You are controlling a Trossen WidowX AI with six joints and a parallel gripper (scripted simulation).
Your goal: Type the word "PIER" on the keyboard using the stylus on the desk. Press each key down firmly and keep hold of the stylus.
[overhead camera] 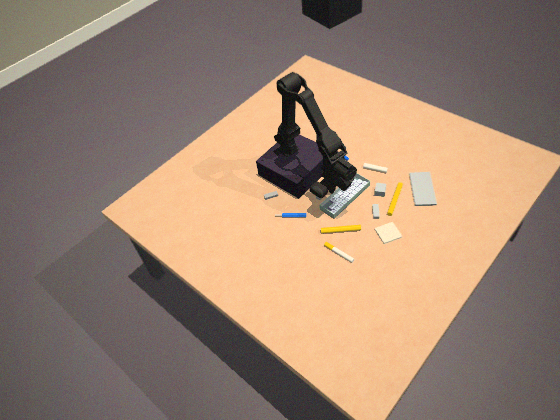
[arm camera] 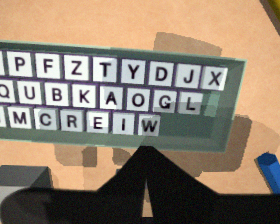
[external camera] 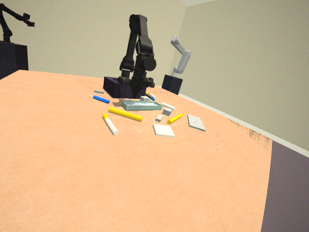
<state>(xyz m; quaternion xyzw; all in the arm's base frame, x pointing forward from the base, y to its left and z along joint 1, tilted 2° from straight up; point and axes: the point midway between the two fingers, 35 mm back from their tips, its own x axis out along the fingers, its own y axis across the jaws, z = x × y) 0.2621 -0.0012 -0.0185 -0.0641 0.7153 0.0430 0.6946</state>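
My gripper tip is 180 mm to the left of the blue stylus, 60 mm past it and 30 mm above it. From my gripper tip the other things lie so: cream tile (250 mm ahead, 40 mm to the left, 40 mm below); white stick (240 mm to the left, 30 mm below); grey block (180 mm behind, 160 mm to the right, 40 mm below).
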